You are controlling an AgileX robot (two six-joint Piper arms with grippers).
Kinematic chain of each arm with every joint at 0, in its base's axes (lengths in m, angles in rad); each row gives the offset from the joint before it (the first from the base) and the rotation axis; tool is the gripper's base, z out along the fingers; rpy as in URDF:
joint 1: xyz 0 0 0.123 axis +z
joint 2: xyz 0 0 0 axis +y
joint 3: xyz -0.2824 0 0.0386 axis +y
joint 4: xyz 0.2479 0 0.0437 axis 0.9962 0 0.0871
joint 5: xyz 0 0 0 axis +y
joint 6: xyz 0.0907 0 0.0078 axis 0.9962 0 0.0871
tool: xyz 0 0 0 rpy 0 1.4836 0
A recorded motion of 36 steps. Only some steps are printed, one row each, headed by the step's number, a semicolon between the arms.
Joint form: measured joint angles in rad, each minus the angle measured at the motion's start. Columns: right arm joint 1, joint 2, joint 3, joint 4, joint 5, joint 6; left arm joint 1, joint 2, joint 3, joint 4, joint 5, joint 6.
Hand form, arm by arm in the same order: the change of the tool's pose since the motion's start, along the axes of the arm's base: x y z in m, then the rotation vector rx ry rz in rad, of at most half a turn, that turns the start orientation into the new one. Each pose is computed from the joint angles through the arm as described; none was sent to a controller.
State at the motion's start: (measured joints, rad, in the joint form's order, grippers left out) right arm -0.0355 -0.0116 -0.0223 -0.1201 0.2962 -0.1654; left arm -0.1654 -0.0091 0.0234 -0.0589 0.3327 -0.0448
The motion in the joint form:
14: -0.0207 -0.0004 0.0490 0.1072 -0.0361 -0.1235; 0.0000 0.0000 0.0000 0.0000 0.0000 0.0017
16: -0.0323 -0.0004 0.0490 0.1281 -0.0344 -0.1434; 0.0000 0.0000 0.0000 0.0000 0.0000 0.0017
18: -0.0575 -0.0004 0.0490 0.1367 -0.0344 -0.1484; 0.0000 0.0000 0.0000 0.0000 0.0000 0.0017
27: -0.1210 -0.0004 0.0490 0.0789 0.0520 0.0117; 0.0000 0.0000 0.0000 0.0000 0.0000 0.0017
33: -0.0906 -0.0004 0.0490 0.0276 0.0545 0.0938; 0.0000 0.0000 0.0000 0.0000 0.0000 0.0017
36: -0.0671 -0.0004 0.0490 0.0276 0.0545 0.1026; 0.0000 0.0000 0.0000 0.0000 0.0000 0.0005
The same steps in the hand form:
14: 0.0021 0.0017 -0.0134 -0.0143 0.0156 0.0142; 0.0000 0.0000 0.0000 0.0016 -0.0003 -0.0004
16: 0.0020 0.0015 -0.0136 -0.0129 0.0172 0.0079; 0.0000 0.0000 0.0000 0.0016 -0.0003 -0.0004
18: 0.0020 0.0004 -0.0136 -0.0090 0.0171 -0.0157; 0.0000 0.0000 0.0000 0.0016 -0.0003 -0.0004
27: -0.0005 -0.0045 -0.0212 0.0996 0.0910 -0.1200; 0.0000 0.0000 0.0000 0.0016 -0.0003 -0.0004
33: -0.0005 -0.0045 -0.0213 0.1272 0.0896 -0.1144; 0.0000 0.0000 0.0000 0.0016 -0.0003 -0.0004
36: -0.0003 -0.0033 -0.0213 0.1346 0.0902 -0.0929; 0.0000 0.0000 0.0000 0.0005 -0.0001 -0.0001

